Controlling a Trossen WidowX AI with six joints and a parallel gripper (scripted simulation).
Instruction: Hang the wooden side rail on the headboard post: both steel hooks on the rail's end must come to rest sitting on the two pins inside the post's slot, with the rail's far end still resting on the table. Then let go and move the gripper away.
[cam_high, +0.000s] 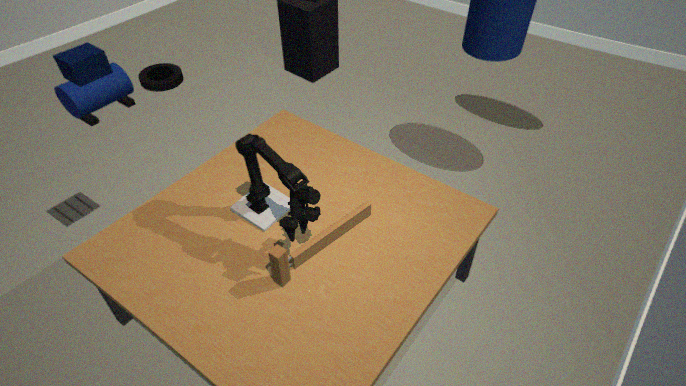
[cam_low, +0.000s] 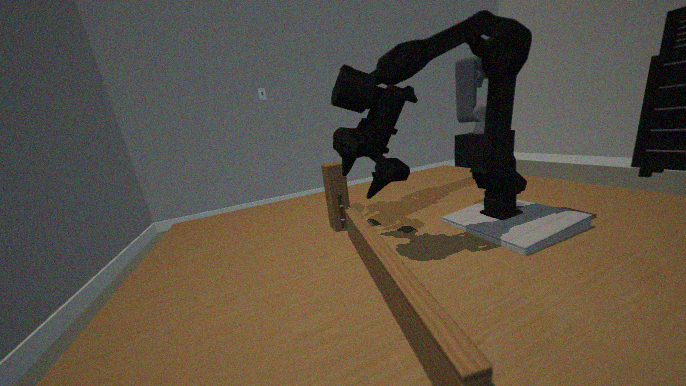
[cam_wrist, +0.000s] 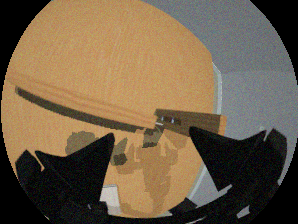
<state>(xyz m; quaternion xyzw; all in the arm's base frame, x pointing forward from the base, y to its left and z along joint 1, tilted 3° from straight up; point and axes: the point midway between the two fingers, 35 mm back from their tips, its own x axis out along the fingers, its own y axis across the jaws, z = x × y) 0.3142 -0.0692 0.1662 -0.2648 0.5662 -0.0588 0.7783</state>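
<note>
Now: gripper tip 12 cm to the left of the wooden headboard post, 6 cm above it and 1 cm short of it.
</note>
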